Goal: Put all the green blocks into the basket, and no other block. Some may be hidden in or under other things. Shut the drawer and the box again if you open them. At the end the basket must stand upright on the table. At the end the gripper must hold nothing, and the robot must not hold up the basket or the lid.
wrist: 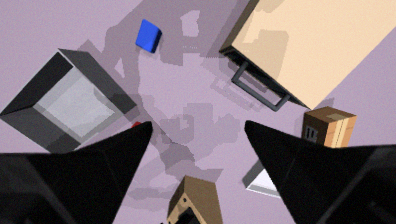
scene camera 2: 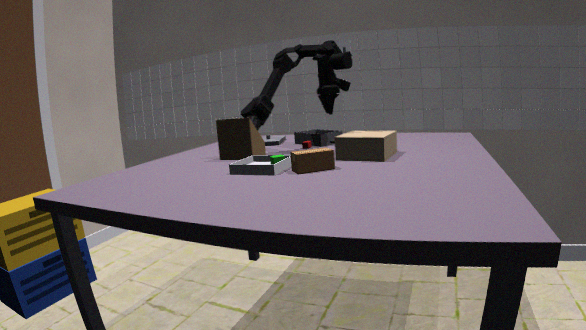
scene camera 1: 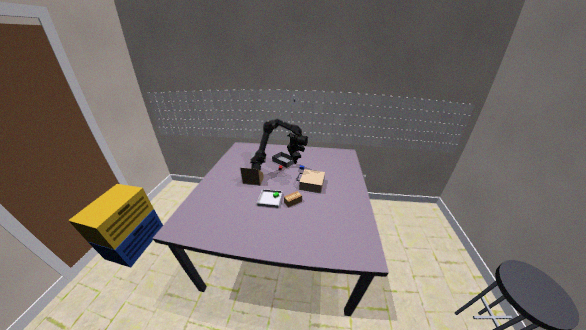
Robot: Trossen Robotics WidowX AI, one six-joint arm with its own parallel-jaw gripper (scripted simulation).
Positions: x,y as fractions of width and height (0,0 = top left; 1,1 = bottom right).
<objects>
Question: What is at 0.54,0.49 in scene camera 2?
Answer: A small brown box.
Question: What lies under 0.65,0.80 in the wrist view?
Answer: A white basket.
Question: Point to a tan drawer box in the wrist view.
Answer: At 0.78,0.25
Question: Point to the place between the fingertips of my gripper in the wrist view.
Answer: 0.50,0.56
</objects>
